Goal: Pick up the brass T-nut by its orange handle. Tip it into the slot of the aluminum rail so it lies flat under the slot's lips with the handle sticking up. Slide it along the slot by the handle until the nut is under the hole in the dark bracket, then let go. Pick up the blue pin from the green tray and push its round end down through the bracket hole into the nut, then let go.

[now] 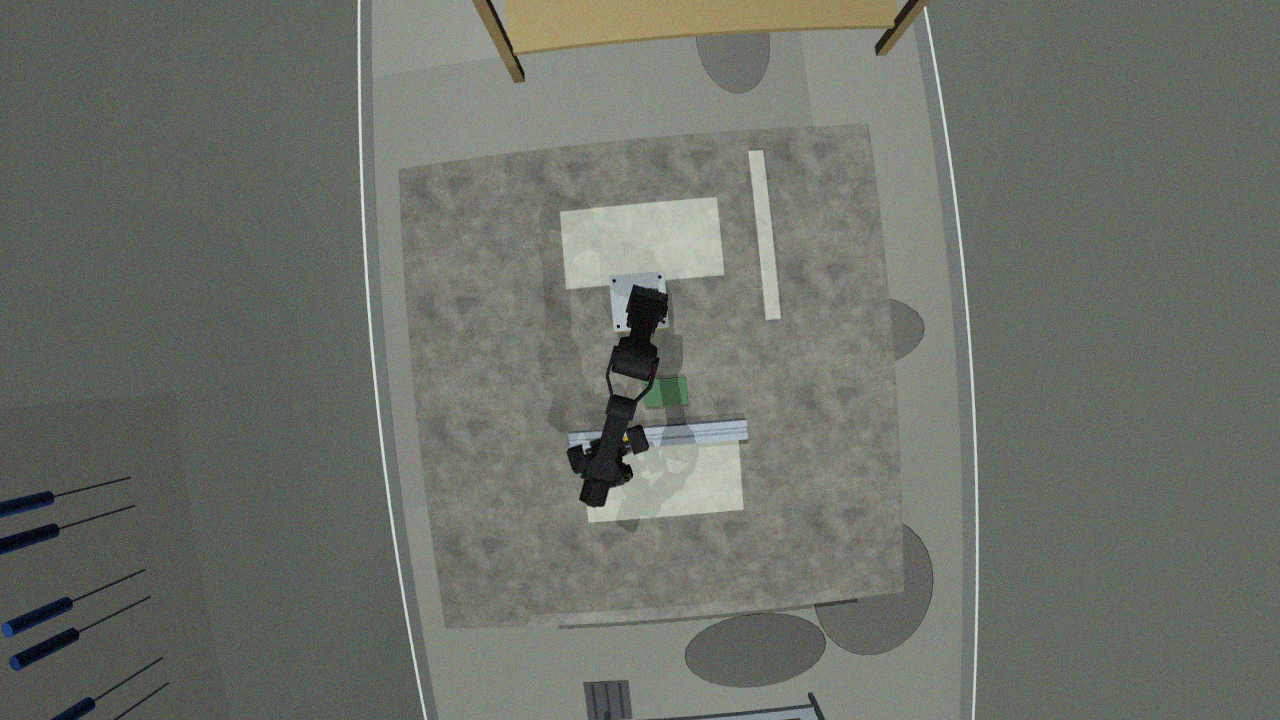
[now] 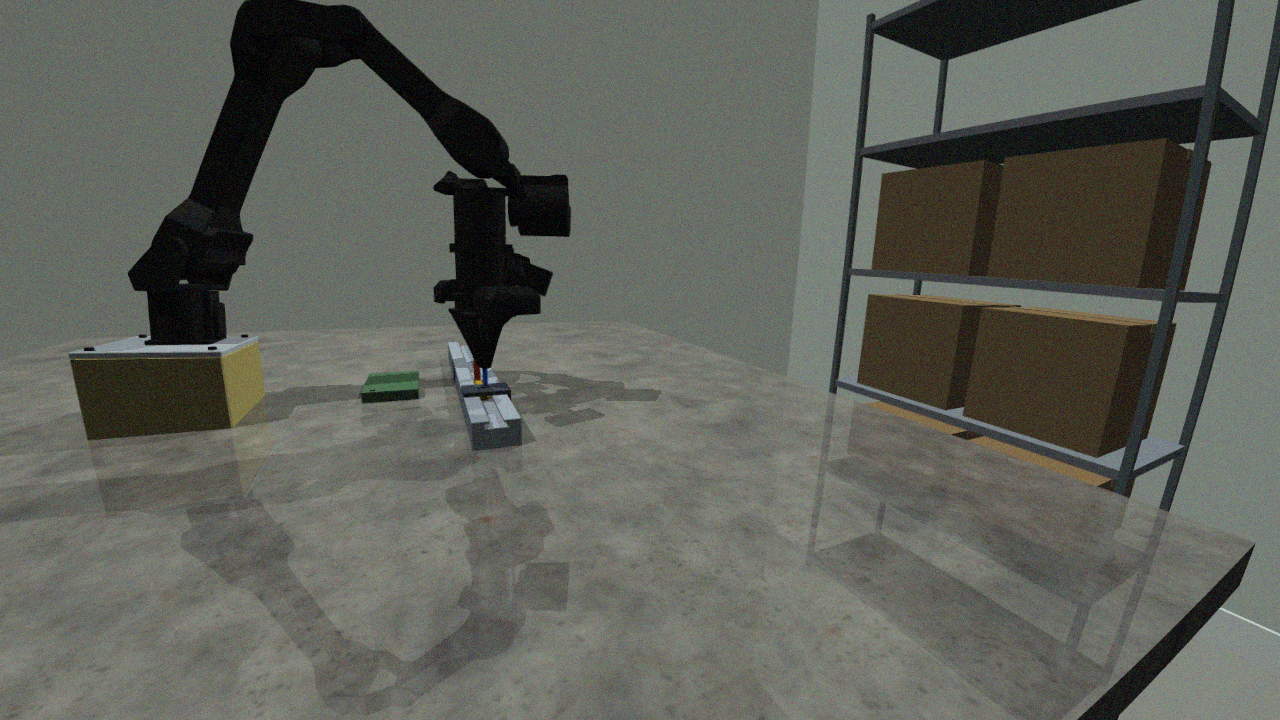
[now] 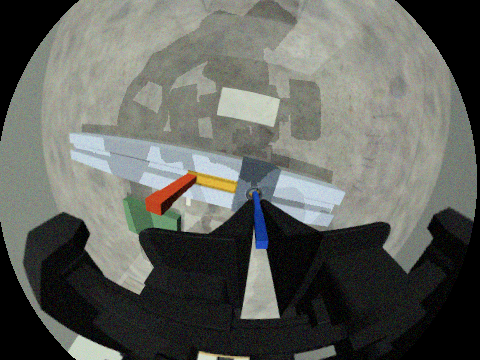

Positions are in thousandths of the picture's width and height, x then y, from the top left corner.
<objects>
my gripper: image 1 477, 616; image 2 379, 510; image 3 534, 568
green tray: image 1 522, 544; image 2 296, 538; image 3 289, 610
</objects>
